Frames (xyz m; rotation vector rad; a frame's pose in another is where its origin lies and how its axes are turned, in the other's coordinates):
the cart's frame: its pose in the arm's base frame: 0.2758 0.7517 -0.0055 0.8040 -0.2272 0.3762
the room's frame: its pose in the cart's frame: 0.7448 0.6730 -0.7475 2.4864 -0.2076 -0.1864
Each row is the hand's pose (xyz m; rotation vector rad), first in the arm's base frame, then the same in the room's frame.
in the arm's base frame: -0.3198 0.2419 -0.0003 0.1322 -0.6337 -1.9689
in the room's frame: -1.3291 1.4377 -0.2260 1.3570 2.5336 -0.8964
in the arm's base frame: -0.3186 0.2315 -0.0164 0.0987 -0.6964 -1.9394
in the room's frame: -1.3321 1.4504 -0.2119 1.3614 2.4699 -0.9593
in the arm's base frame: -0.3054 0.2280 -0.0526 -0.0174 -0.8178 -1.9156
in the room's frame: -1.3252 1.4616 -0.1756 1.2991 2.3382 -1.0585
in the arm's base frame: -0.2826 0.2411 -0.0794 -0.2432 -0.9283 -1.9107
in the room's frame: -1.3046 1.4573 -0.1445 1.1591 2.1619 -1.0984
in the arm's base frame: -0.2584 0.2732 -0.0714 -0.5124 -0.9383 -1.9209
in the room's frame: -1.2743 1.4298 -0.1440 1.0091 2.0121 -1.0179
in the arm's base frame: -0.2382 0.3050 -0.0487 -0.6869 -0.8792 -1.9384
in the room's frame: -1.2457 1.3996 -0.1584 0.9170 1.9439 -0.9070
